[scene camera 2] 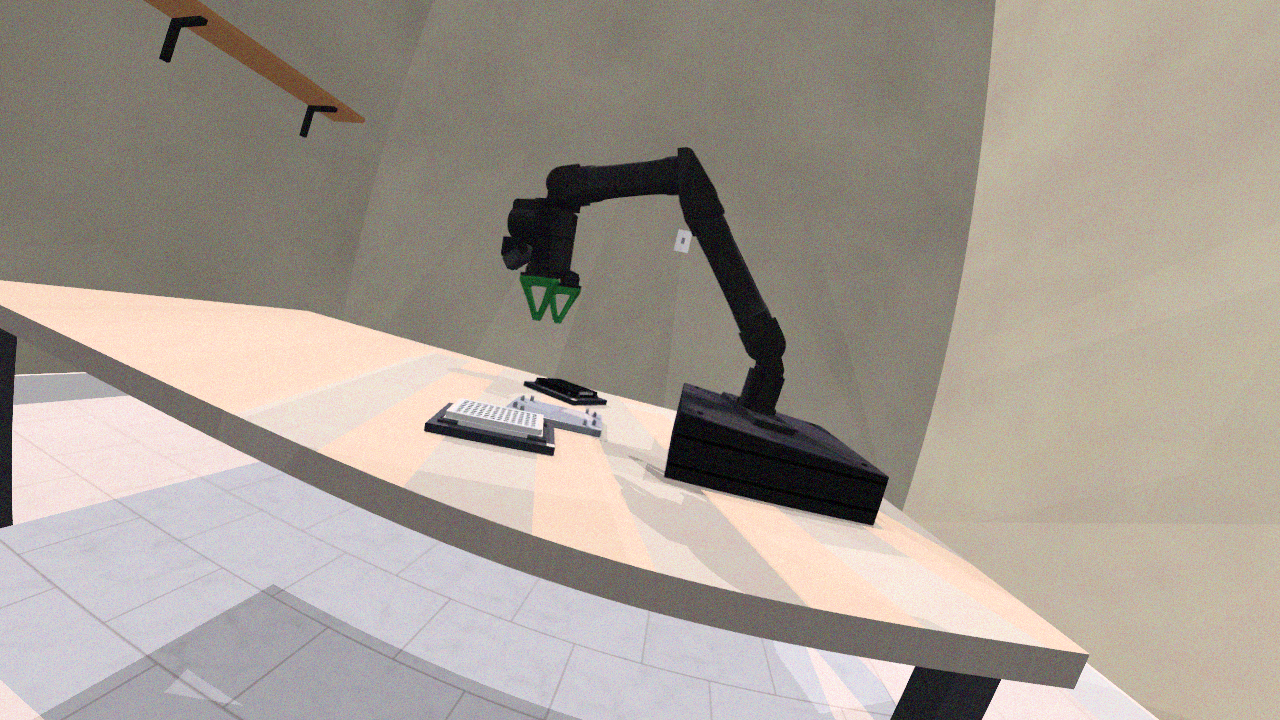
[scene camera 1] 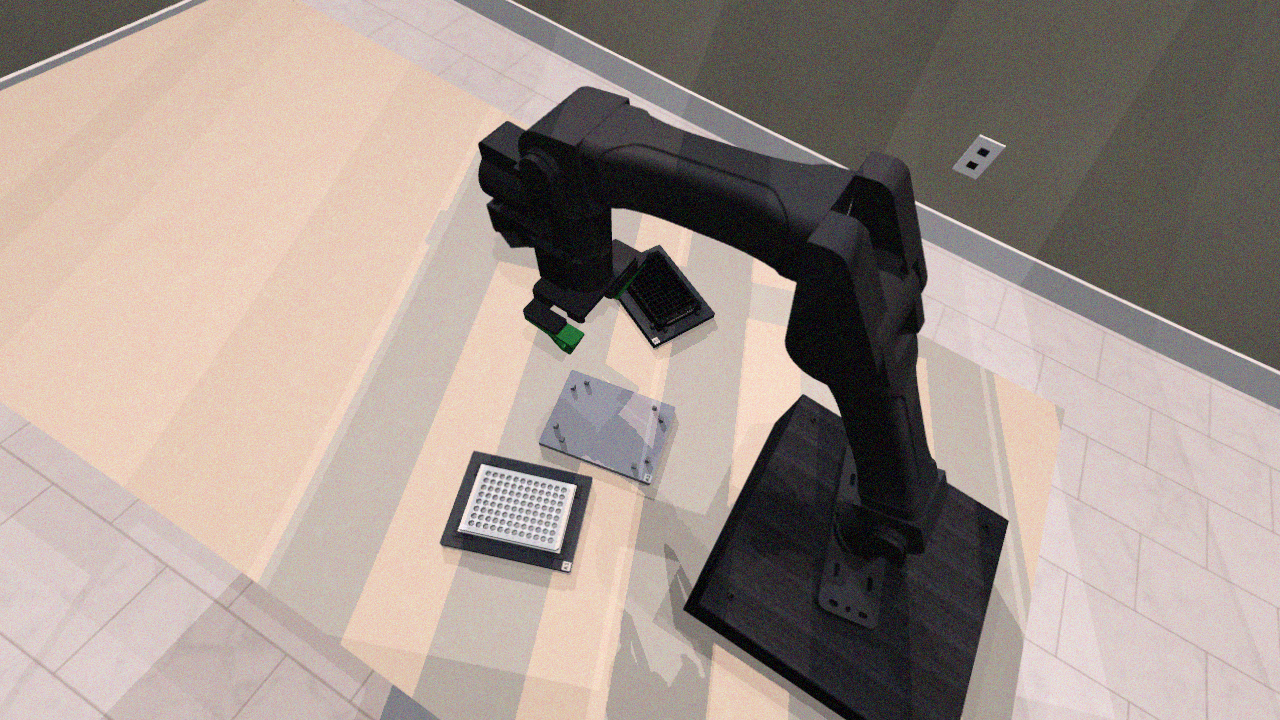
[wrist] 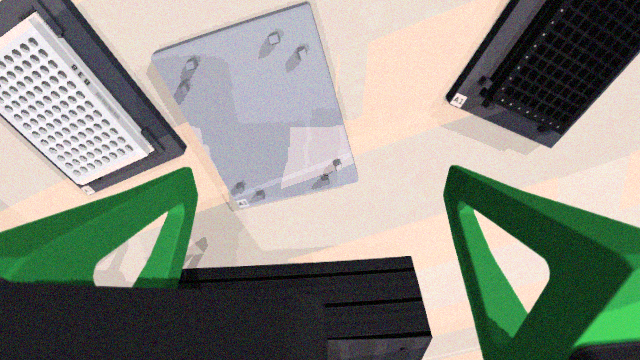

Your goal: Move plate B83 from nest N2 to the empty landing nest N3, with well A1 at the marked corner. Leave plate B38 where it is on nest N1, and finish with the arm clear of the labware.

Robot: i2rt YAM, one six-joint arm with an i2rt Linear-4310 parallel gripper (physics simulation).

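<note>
A white well plate (scene camera 1: 519,505) (scene camera 2: 494,414) (wrist: 65,105) sits in a dark nest (scene camera 1: 580,514) (wrist: 107,70); its side marking is too small to read surely. A black well plate (scene camera 1: 662,291) (wrist: 575,65) sits in another dark nest (wrist: 520,125), with an A1 label (wrist: 457,100) at a corner. Between them lies the empty grey nest (scene camera 1: 599,425) (scene camera 2: 559,414) (wrist: 260,100) with small posts and an A1 label (wrist: 242,203) at one corner. My gripper (scene camera 1: 597,311) (scene camera 2: 547,318) (wrist: 320,180) is open and empty, pointing down, high above the table and apart from both plates.
The black arm base (scene camera 1: 760,582) (scene camera 2: 769,456) (wrist: 300,310) stands on the table (scene camera 2: 716,582), to the right of the nests in both scene views. A wooden shelf (scene camera 2: 268,67) is on the wall at the upper left. A wall outlet (scene camera 1: 979,156) (scene camera 2: 682,240) is behind the arm.
</note>
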